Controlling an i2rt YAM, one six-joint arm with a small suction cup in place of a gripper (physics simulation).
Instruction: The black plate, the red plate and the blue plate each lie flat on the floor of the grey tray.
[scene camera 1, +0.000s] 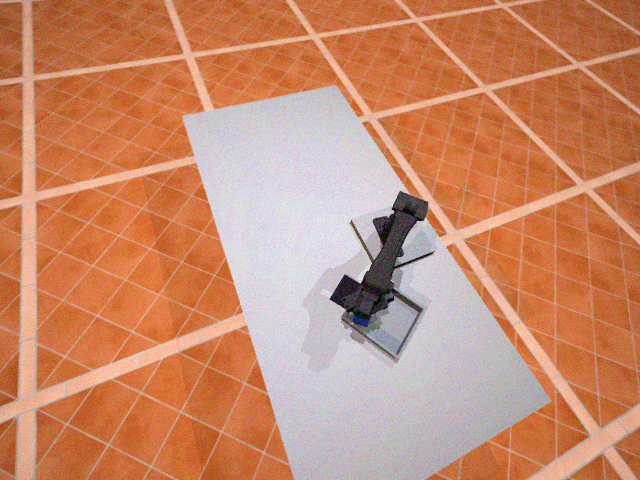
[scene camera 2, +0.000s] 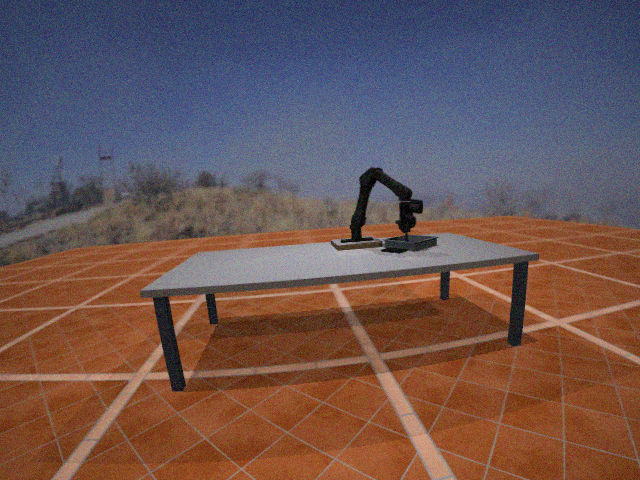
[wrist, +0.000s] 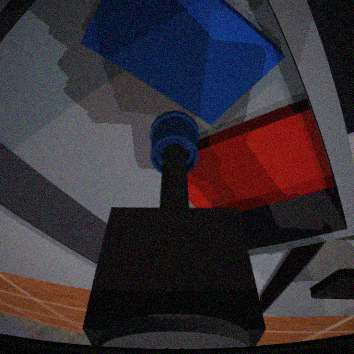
Observation:
The suction cup (wrist: 171, 124) carries nothing. The cup is 5 cm from the middle of a blue plate (wrist: 205, 63). A red plate (wrist: 278, 155) sits on a grey tray. The table carries a black plate (wrist: 327, 26).
Scene camera 2 misses the red plate, which is hidden by a grey tray. Scene camera 2 does not show the blue plate, which is hidden by a grey tray.

